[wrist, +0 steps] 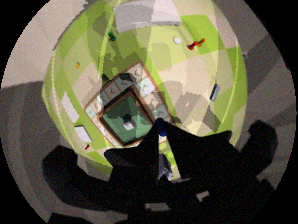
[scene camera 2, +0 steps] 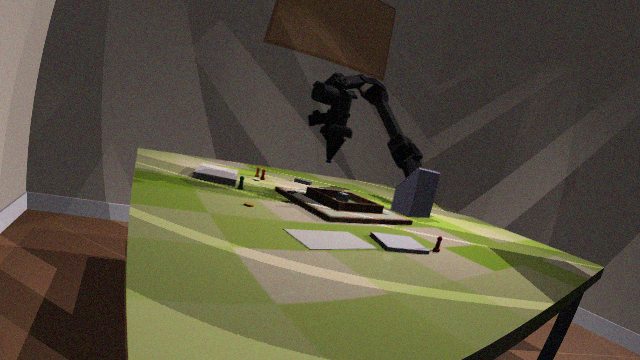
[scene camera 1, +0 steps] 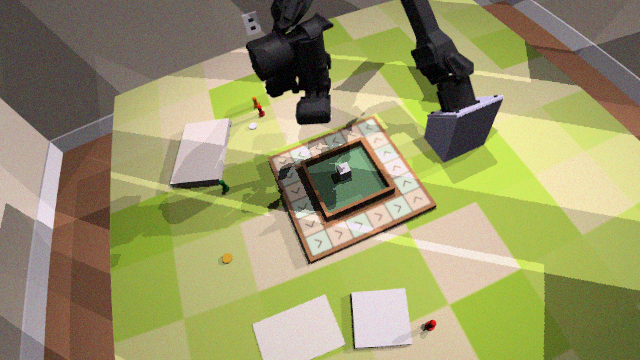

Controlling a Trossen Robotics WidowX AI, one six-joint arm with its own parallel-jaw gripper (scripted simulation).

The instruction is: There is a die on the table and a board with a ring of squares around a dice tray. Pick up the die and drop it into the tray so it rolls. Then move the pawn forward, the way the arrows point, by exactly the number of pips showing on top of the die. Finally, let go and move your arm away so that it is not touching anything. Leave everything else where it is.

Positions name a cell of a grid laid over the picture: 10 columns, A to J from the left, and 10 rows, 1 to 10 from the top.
gripper: wrist F6; scene camera 2 F5; scene camera 1 E4
